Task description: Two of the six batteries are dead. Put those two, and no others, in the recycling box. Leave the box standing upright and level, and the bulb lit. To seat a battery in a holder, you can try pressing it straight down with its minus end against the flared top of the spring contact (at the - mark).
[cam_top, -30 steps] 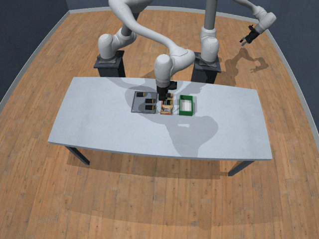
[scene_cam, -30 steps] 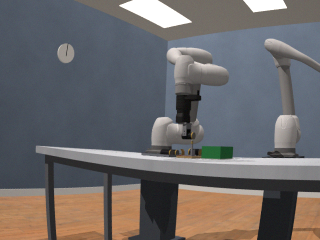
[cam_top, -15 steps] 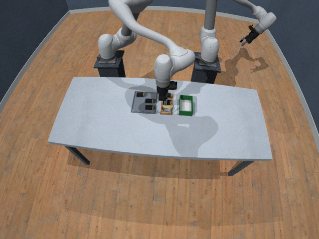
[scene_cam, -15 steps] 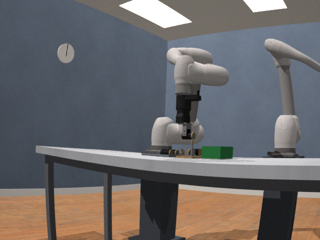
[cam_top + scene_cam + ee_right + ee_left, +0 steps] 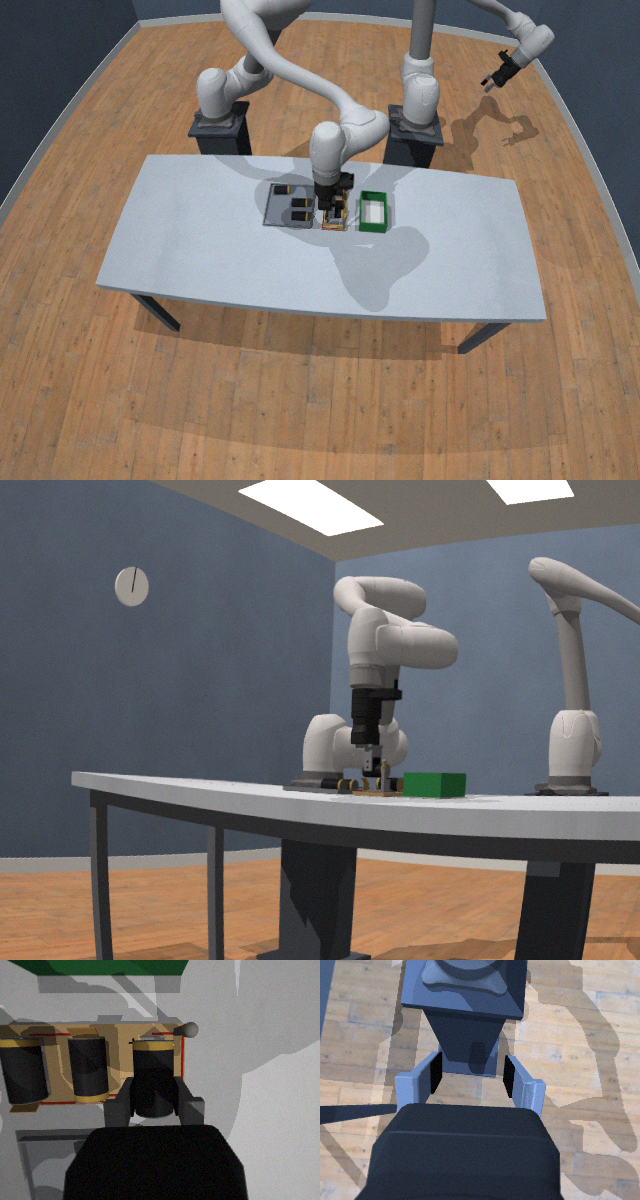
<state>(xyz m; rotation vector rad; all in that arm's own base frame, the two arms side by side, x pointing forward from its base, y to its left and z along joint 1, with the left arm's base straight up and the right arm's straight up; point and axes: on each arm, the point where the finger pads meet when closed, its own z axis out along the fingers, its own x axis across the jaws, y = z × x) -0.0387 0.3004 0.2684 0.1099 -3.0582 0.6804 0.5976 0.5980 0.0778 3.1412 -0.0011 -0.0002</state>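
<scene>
My right hand is 16 cm to the right of the green recycling box, 6 cm above it and 4 cm past it. Round my right hand: grey tray 16 cm to the right, 7 cm below, 7 cm behind.
</scene>
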